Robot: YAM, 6 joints.
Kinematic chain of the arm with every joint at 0, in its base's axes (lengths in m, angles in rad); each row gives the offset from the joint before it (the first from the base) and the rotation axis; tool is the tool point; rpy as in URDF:
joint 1: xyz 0 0 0.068 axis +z
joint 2: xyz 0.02 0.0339 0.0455 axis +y
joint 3: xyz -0.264 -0.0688 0 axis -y
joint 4: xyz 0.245 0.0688 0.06 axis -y
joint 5: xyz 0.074 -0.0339 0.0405 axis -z
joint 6: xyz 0.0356 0 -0.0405 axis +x
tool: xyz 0 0 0 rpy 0 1.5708 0
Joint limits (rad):
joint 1: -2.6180..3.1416
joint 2: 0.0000..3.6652
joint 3: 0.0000..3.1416
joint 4: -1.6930..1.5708
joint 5: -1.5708..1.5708
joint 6: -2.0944..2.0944
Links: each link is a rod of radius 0.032 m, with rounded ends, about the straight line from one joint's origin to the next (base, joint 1, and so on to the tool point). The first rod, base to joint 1, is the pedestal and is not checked.
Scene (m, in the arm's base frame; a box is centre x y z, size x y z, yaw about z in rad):
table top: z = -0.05
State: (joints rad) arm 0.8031 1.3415 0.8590 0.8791 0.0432 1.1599
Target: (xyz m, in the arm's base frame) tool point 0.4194 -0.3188 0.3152
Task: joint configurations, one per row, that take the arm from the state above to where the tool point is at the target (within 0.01 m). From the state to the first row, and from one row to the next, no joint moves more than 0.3 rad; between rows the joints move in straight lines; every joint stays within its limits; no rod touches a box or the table.
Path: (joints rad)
1: 0.5139 1.5134 1.0417 0.8553 0.0556 1.1599
2: 0.2247 1.6853 1.2244 0.8315 0.0679 1.1599
3: -0.0645 1.8572 1.4071 0.8077 0.0803 1.1599
4: -0.3537 2.0291 1.5898 0.7840 0.0926 1.1599
5: -0.6429 2.2010 1.7725 0.7602 0.1050 1.1599

